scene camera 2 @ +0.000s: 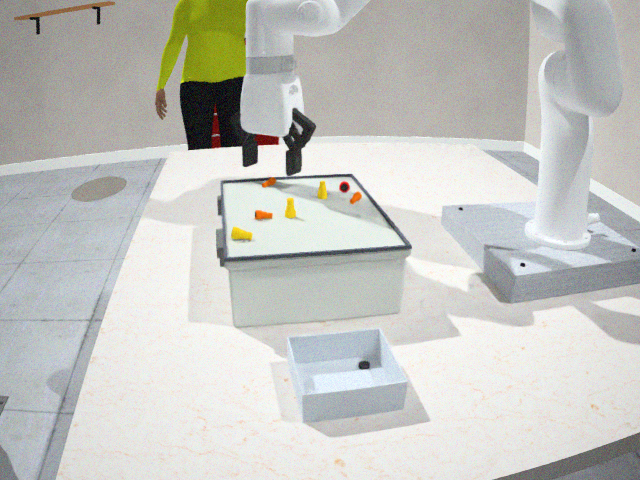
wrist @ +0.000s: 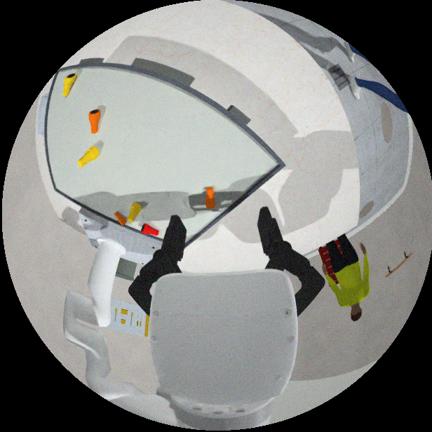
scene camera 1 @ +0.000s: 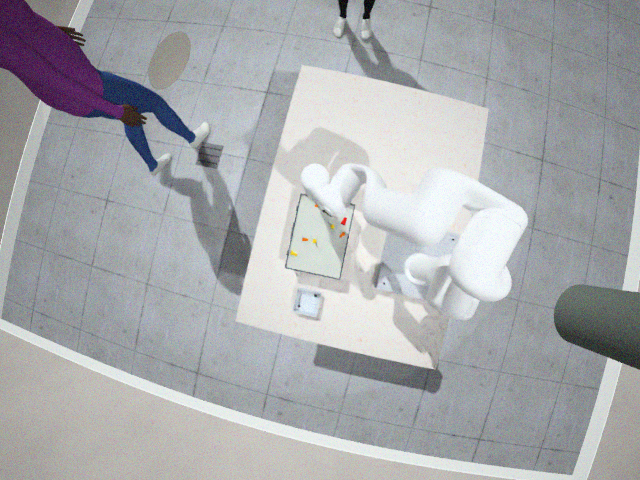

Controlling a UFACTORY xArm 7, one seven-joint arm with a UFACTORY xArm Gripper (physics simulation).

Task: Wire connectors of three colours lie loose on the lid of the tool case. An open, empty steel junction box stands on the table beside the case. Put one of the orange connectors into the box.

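Frame: origin at the arm's base, x ahead, y left, z up, level; centimetres.
Seen in the pictures: gripper, fingertip midpoint: point(scene camera 2: 271, 169); arm's base at its link origin: point(scene camera 2: 557, 235) point(scene camera 1: 419, 268).
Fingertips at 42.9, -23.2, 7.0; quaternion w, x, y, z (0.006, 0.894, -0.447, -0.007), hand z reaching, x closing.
Note:
Pixels of each thing's top centre, then the offset from my fingertips to it, as dx, dy, dz. "pt": a spot on its surface instead.
- case lid at a spot on its surface: point(scene camera 2: 310, 237) pt +0.3, +23.3, -2.2
- second orange connector at its top centre: point(scene camera 2: 263, 210) point(scene camera 1: 305, 239) +4.5, +15.5, -1.0
- third orange connector at its top centre: point(scene camera 2: 355, 193) point(scene camera 1: 342, 234) -9.6, +12.4, -1.0
- steel junction box at its top centre: point(scene camera 2: 344, 359) point(scene camera 1: 306, 302) +2.2, +41.5, -7.6
- red connector at its top centre: point(scene camera 2: 344, 180) point(scene camera 1: 344, 220) -9.9, +7.1, -0.6
- tool case at a spot on its surface: point(scene camera 2: 315, 289) pt +1.1, +28.1, -6.8
My gripper point(scene camera 2: 271, 168) point(wrist: 219, 218) is open and empty, fingers pointing down, above the far end of the case lid point(scene camera 1: 323, 260) point(scene camera 2: 310, 237) point(wrist: 165, 135). An orange connector point(scene camera 1: 316, 205) point(scene camera 2: 268, 182) point(wrist: 210, 198) lies on its side near that end, below the fingers and apart from them. A second orange connector point(scene camera 1: 305, 239) point(scene camera 2: 263, 214) point(wrist: 94, 121) lies near the hinge-like tabs' side. A third orange connector point(scene camera 1: 342, 234) point(scene camera 2: 355, 197) point(wrist: 120, 218) lies near the robot-base side. The steel junction box point(scene camera 1: 309, 304) point(scene camera 2: 356, 400) stands open, with no connector visible inside.
Yellow connectors point(scene camera 2: 322, 190) point(scene camera 2: 290, 208) point(scene camera 2: 241, 234) and a red connector point(scene camera 1: 343, 221) point(scene camera 2: 344, 187) point(wrist: 150, 230) share the lid. The tool case point(scene camera 2: 315, 289) stands between the gripper and the box. The robot's base plate point(scene camera 2: 563, 284) is to the right in scene camera 2.

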